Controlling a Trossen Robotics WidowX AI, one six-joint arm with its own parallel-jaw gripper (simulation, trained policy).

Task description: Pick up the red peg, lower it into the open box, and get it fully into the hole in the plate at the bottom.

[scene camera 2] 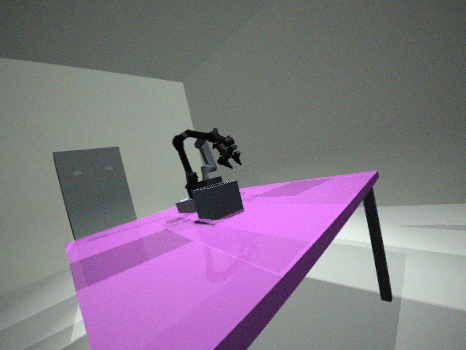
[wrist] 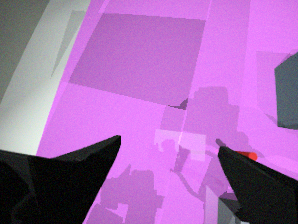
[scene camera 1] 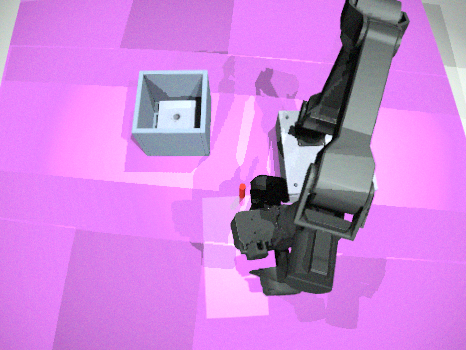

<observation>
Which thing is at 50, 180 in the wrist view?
My gripper.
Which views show the plate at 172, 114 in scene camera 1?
Scene camera 1 only.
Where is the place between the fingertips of my gripper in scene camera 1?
248, 246
</observation>
